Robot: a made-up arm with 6 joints.
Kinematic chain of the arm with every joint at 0, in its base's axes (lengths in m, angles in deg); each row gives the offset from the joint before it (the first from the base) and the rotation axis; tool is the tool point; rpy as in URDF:
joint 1: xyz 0 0 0.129 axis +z
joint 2: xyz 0 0 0 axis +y
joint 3: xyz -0.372 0 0.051 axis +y
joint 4: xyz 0.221 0 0.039 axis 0.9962 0 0.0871
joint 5: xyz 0 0 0 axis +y
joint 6: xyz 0.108 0 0.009 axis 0.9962 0 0.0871
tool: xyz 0 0 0 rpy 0 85 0
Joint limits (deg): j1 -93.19..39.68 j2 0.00..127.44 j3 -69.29..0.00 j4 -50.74..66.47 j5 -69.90..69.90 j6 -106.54..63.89
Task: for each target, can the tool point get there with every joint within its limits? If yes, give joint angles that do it. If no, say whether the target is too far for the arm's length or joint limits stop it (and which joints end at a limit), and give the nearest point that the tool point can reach.
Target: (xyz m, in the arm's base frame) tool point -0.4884 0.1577 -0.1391
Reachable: no: joint limits stop it (at a limit: joint 2, joint 3, joint 5) | nearest point -0.1183 0.0382 0.1422 | short by 0.480 m
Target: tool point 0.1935 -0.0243 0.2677
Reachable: yes | joints -26.23 82.63 -30.54 53.06 47.15 -52.85
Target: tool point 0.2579 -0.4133 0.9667
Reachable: no: too far | nearest point 0.1426 -0.2286 0.5923 | short by 0.433 m
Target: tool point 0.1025 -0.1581 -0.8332
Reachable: no: too far | nearest point 0.1335 -0.2060 0.0612 | short by 0.896 m
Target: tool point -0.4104 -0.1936 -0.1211
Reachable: no: joint limits stop it (at a limit: joint 1, joint 2, joint 4) | nearest point -0.0939 -0.2333 0.1029 | short by 0.390 m
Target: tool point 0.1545 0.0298 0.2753
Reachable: yes | joints 7.32 68.41 -22.19 24.82 12.33 -26.16
